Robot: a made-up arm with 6 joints. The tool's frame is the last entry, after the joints. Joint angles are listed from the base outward. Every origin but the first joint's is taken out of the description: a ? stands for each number. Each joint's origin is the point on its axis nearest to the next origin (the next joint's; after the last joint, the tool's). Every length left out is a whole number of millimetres.
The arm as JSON. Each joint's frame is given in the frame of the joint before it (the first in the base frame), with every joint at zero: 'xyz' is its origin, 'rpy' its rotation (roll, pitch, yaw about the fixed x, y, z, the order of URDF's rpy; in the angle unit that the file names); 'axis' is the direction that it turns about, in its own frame. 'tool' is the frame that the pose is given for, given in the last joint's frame.
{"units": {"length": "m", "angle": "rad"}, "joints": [
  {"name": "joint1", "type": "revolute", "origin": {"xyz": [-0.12, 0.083, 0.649], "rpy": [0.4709, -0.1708, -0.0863]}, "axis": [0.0, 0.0, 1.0]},
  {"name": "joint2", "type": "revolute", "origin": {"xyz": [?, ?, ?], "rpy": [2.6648, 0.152, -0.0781]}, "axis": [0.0, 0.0, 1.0]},
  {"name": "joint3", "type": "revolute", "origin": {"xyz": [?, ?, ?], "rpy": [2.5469, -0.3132, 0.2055]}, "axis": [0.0, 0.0, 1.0]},
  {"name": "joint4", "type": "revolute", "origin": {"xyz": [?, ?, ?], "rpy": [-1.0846, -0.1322, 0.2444]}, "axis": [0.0, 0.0, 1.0]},
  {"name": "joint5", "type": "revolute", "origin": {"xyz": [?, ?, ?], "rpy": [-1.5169, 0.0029, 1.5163]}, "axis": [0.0, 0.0, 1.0]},
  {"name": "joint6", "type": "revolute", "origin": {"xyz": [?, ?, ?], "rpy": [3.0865, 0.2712, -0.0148]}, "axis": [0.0, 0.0, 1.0]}
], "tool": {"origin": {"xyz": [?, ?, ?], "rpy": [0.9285, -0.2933, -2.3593]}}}
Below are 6 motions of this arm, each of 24 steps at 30 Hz.
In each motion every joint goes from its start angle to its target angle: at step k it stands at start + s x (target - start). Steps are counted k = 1, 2, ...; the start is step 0. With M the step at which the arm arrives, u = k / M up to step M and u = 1 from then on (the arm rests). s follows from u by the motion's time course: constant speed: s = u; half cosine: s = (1 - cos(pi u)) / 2; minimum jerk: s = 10 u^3 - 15 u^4 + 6 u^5.
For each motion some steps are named. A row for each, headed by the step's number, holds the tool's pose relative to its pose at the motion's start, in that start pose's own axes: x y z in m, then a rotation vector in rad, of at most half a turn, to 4 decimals.
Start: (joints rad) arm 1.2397 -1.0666 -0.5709 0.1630 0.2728 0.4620
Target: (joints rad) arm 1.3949 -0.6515 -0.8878 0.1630 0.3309 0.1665
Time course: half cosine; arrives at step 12
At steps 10, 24:
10: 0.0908 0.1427 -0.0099 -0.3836 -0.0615 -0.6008
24: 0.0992 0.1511 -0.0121 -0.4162 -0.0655 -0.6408

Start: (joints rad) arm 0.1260 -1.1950 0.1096 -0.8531 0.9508 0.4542
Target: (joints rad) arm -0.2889 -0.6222 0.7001 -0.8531 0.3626 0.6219
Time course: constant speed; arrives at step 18
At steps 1, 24:
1: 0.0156 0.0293 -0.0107 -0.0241 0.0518 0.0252
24: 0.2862 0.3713 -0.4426 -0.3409 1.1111 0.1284

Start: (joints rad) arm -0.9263 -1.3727 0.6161 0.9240 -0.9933 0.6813
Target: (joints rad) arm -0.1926 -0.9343 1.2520 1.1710 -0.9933 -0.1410
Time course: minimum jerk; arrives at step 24
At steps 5, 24:
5: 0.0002 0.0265 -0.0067 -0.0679 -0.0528 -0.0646
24: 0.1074 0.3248 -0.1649 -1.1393 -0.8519 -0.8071

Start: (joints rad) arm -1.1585 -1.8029 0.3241 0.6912 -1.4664 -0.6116
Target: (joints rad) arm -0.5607 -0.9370 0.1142 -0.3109 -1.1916 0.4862
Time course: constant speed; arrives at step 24
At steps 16, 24:
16: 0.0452 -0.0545 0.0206 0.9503 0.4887 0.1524
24: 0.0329 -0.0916 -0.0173 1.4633 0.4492 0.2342

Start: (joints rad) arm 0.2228 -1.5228 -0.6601 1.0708 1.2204 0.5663
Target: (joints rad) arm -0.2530 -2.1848 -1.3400 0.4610 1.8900 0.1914
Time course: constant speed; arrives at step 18
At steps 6, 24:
6: 0.0136 -0.0103 -0.0302 -0.1220 -0.0418 -0.3662
24: 0.0903 0.0050 -0.1392 -0.6941 -0.0274 -0.8768

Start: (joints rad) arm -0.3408 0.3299 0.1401 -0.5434 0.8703 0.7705
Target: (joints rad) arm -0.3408 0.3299 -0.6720 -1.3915 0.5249 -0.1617
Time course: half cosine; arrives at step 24
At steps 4, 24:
4: 0.0064 0.0042 -0.0016 -0.0039 -0.0276 -0.1231
24: 0.0012 -0.0053 -0.0526 -0.1802 -0.4580 -1.8305

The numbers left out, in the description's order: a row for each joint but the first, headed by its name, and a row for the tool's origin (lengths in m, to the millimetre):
joint2: -0.04 0.123 0.0
joint3: 0.248 -0.337 0.0
joint4: 0.01 0.045 0.0
joint5: 0.062 0.025 0.0
joint6: -0.236 -0.052 0.0
tool: 0.027 0.012 0.0

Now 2 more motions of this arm.
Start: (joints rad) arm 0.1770 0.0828 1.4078 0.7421 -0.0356 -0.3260
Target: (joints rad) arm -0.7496 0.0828 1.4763 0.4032 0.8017 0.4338
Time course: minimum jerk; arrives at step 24
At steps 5, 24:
5: 0.0146 -0.0199 -0.0209 0.0527 0.0466 -0.0092
24: 0.0678 -0.1858 -0.4235 0.6705 0.7345 -0.2191

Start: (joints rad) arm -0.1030 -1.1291 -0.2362 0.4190 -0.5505 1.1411
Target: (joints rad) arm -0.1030 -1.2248 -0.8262 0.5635 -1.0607 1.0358
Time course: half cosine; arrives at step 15
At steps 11, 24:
11: 0.0751 -0.1350 -0.0111 0.5079 0.2669 -0.0220
24: 0.0893 -0.1631 -0.0253 0.6130 0.3183 -0.0091

